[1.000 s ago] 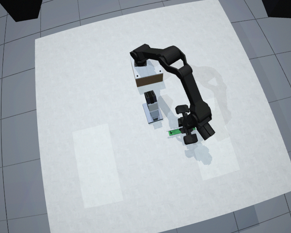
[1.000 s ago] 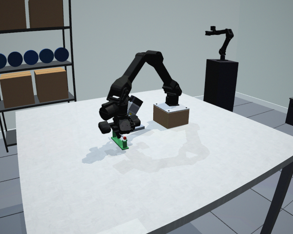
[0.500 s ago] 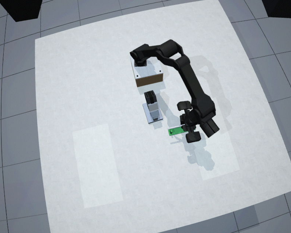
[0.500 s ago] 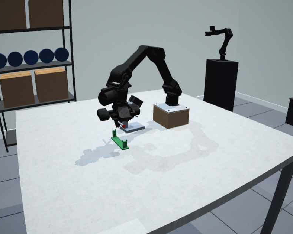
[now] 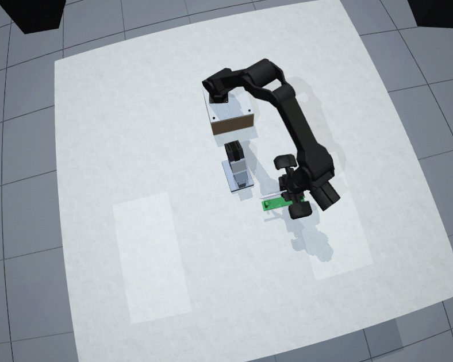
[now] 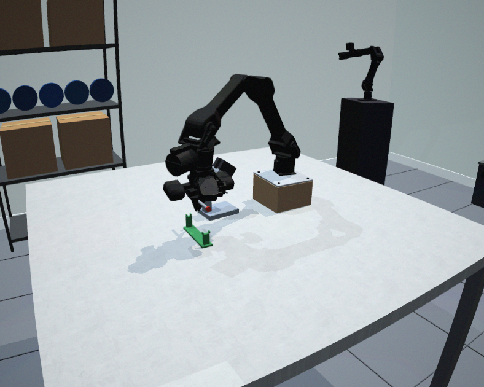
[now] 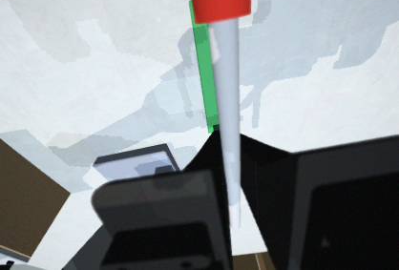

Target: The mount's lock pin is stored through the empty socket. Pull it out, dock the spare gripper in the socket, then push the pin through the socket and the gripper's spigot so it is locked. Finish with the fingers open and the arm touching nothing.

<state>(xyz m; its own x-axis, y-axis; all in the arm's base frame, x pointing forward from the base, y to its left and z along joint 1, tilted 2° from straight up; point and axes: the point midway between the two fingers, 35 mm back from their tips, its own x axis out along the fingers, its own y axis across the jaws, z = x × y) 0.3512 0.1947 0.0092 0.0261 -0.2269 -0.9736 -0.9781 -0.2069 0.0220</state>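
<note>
Right now the green rack is 10 mm to the left of my gripper tip and 50 mm below it. From my gripper tip the other things lie so: grey mount 80 mm behind, 130 mm to the right, 20 mm below; then spare gripper 100 mm behind, 140 mm to the right, 40 mm above.
</note>
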